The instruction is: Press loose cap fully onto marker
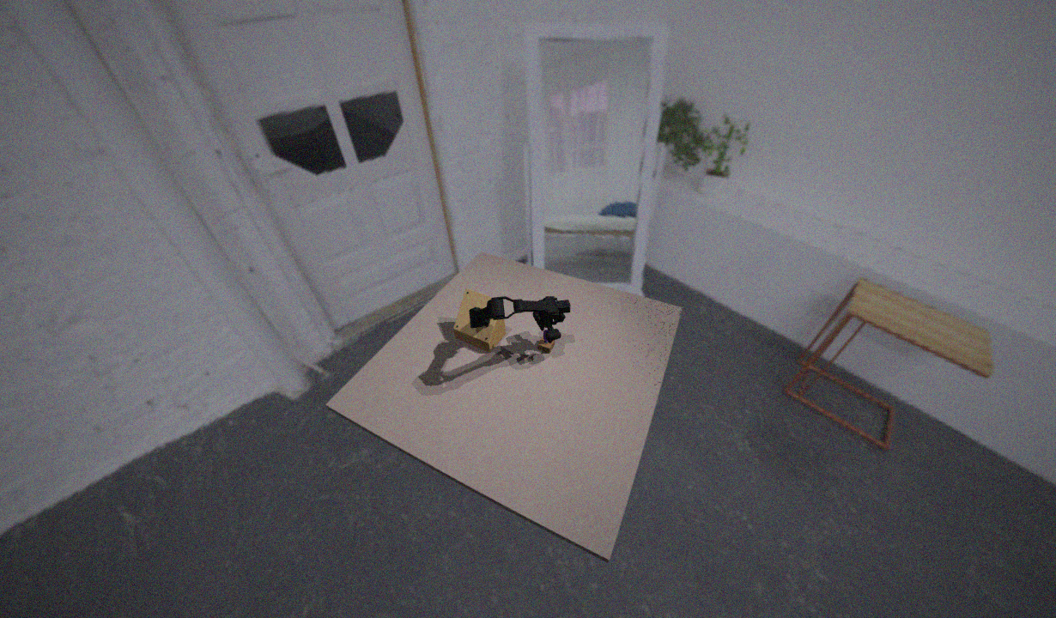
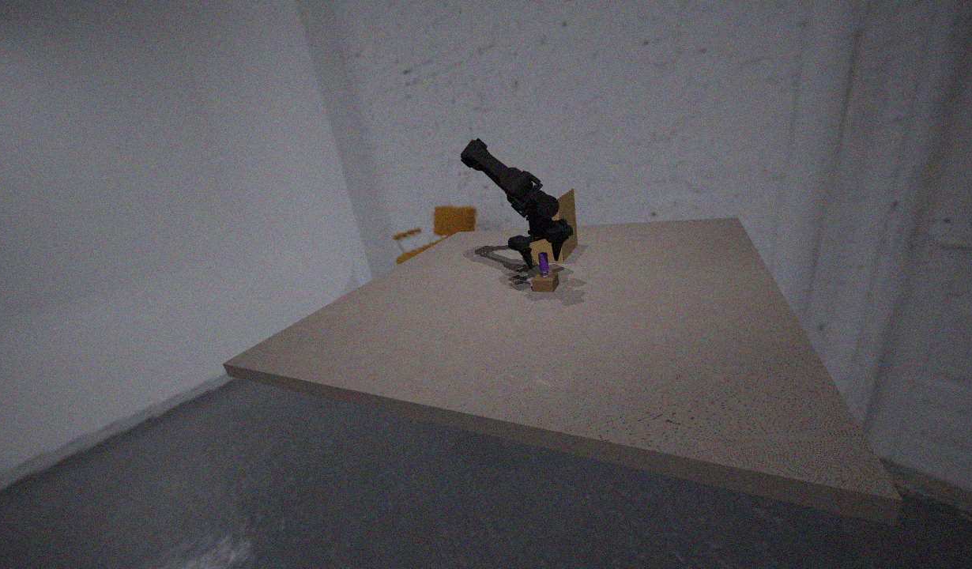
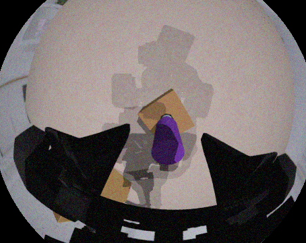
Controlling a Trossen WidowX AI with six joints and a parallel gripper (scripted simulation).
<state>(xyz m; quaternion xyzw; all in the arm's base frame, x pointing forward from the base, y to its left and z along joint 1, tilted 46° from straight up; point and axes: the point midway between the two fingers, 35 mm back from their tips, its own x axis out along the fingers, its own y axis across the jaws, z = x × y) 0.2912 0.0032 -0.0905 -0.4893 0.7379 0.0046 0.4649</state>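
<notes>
Right now the purple cap is 10 mm above my gripper tip. Also, from my gripper tip: holder block (60 mm below).
</notes>
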